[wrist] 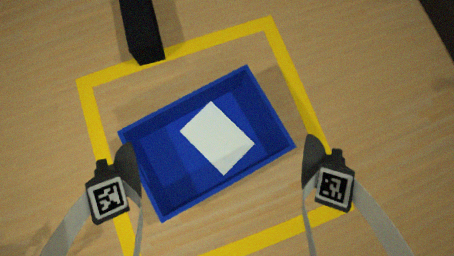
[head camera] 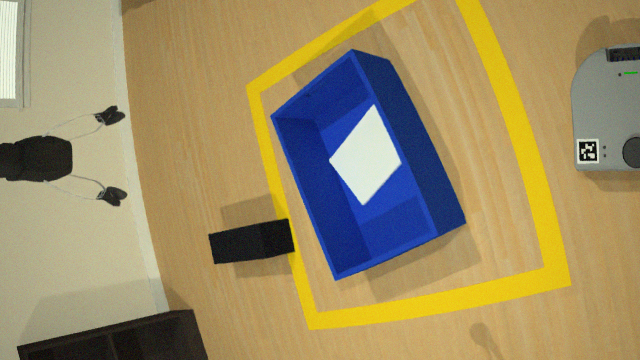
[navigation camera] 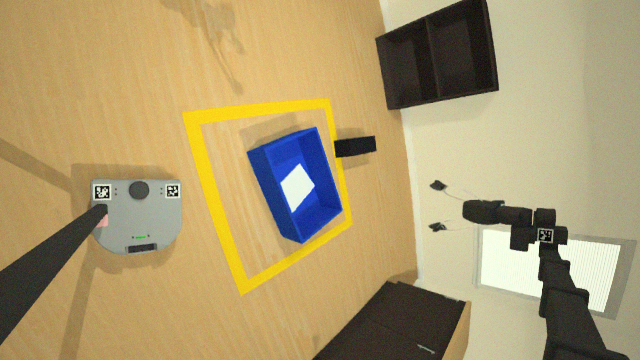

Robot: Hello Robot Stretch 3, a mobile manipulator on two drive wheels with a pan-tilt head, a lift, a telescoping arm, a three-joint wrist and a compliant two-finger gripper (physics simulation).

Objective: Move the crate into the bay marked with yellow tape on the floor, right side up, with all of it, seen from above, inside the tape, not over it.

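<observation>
The blue open-topped crate stands upright on the floor, opening up, with a white rectangle on its inner bottom. It is turned at an angle to the yellow tape. Floor shows between crate and tape in the views, narrowest near the crate's corners on the wall side. My gripper is open and empty, raised high, clear of the crate. In the head and navigation views it appears against the wall.
A black block stands at the tape's wall-side edge. A dark shelf unit and a dark cabinet stand by the wall. My base is outside the tape, opposite the wall.
</observation>
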